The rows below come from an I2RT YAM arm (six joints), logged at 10 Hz.
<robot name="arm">
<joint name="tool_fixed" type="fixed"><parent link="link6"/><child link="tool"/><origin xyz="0 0 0" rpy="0 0 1.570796"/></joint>
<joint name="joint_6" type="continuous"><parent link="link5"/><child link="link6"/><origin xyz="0.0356 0 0.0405" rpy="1.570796 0 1.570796"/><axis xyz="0 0 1"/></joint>
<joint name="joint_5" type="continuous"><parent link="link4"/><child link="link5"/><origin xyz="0.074 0.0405 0.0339" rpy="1.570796 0 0"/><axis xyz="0 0 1"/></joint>
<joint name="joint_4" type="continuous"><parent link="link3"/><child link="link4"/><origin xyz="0.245 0.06 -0.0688"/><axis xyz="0 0 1"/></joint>
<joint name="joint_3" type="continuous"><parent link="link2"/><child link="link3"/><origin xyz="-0.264 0 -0.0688" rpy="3.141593 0 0"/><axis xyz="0 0 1"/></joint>
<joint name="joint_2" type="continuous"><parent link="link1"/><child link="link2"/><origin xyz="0.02 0.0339 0.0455" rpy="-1.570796 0 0"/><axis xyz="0 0 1"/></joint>
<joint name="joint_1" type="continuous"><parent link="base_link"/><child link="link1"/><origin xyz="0 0 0.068"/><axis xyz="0 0 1"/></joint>
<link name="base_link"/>
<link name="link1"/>
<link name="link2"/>
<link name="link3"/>
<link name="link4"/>
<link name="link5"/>
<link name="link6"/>
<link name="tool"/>
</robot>
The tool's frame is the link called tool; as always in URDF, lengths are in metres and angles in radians. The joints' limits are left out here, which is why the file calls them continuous.
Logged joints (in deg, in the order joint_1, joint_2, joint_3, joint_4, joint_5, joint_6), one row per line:
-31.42, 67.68, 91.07, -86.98, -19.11, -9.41
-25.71, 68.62, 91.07, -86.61, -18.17, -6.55
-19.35, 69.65, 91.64, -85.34, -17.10, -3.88
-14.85, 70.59, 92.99, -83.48, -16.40, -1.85
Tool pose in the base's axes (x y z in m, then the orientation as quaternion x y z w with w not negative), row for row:
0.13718, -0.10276, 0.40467, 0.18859, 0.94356, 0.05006, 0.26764
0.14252, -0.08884, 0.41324, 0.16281, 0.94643, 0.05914, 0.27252
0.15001, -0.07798, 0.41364, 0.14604, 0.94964, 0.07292, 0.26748
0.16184, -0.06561, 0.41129, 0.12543, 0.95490, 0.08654, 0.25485
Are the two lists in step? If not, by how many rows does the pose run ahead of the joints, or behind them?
The pose runs 2 rows behind the joints: the pose in row i belongs to the joints in row i - 2.
